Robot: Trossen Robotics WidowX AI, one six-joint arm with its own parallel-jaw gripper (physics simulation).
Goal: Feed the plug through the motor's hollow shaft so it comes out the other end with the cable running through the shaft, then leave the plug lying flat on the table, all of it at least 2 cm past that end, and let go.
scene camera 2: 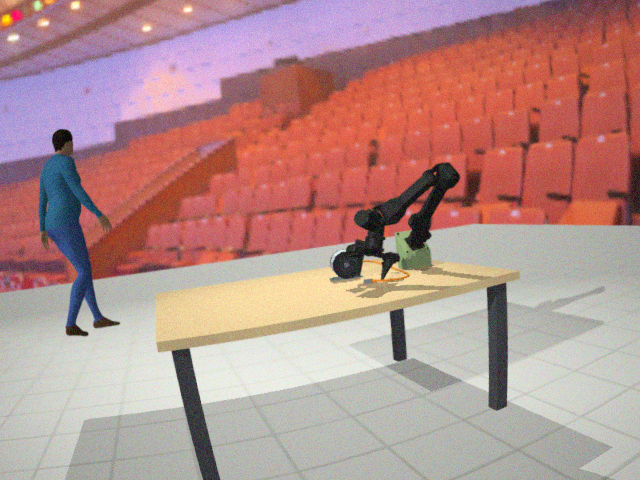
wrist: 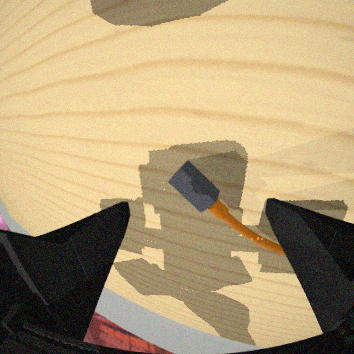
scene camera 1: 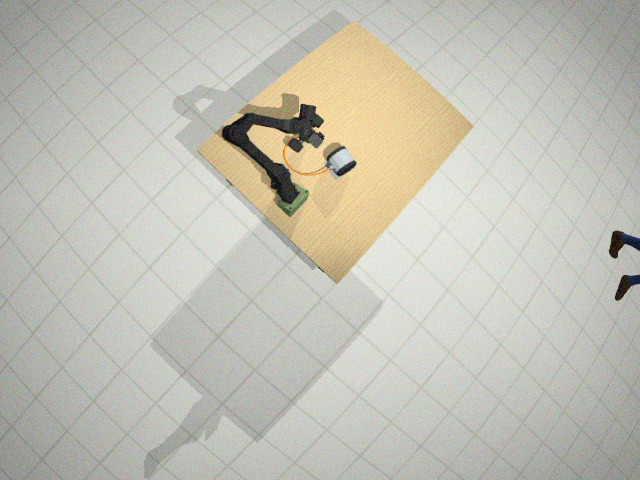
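Note:
The dark grey plug lies flat on the table, slanted in the wrist view, with the orange cable leaving its lower right end. The cable curves to the left side of the silver motor, which has black ends. I cannot tell whether any cable is inside its hollow shaft. My gripper is open, low over the table beside the motor. The plug lies beyond and between the spread fingertips in the wrist view, with nothing gripped. The plug is hidden in scene camera 1.
The arm's green base stands on the wooden table, near one edge. The cable loop lies between the base, gripper and motor. A person stands on the floor beyond the table.

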